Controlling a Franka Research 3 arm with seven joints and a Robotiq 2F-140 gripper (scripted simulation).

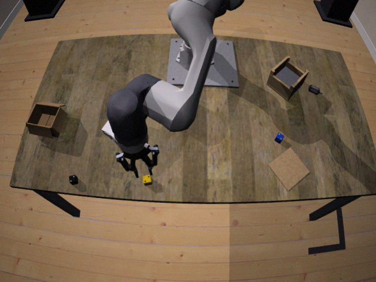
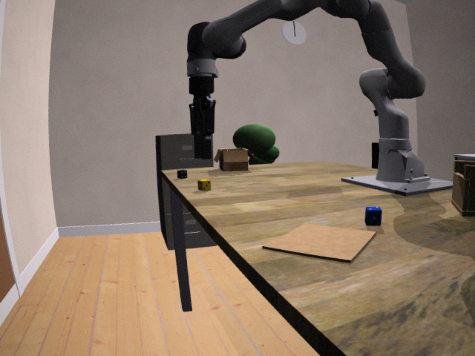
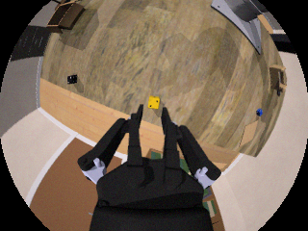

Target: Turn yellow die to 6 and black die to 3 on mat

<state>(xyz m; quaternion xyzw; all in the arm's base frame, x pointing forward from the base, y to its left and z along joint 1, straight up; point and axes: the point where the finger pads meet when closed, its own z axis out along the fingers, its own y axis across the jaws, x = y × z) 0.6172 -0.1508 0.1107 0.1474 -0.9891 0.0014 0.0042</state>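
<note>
Now: hand 110 mm above the yellow die. From my hand the other things lie so: cardboard box (510 mm to the right, 220 mm behind, 80 mm below); then blue die (530 mm to the left, 220 mm behind, 110 mm below); then black die (300 mm to the right, 110 mm below, 30 mm ahead).
</note>
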